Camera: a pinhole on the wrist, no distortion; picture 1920 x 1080 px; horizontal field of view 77.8 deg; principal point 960.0 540.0 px. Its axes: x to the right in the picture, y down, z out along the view. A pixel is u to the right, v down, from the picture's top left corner.
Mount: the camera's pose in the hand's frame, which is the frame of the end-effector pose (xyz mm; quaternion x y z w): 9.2 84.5 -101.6 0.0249 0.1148 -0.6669 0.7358
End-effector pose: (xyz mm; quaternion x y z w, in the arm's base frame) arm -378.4 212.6 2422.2 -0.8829 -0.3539 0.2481 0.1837
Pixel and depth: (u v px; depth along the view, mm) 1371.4 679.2 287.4
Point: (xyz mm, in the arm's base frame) -443.4 343.0 2301.7
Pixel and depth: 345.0 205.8 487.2
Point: -559.6 68.0 1980.4
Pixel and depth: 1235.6 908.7 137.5
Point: -327.6 245.9 2367.1
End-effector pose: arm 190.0 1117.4 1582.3 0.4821 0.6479 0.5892 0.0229
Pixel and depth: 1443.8 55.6 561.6
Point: 347.4 1396.6 1175.6
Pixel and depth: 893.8 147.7 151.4
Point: 267.6 1134.3 1601.2
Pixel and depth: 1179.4 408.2 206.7
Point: 240.2 1198.1 1567.6
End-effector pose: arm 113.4 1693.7 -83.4 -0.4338 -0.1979 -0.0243 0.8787
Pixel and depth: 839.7 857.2 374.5
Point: 185.1 1951.5 68.8
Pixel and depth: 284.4 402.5 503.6
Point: 18.0 2205.5 -34.9
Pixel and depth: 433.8 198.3 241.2
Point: 56.7 1898.8 -109.6
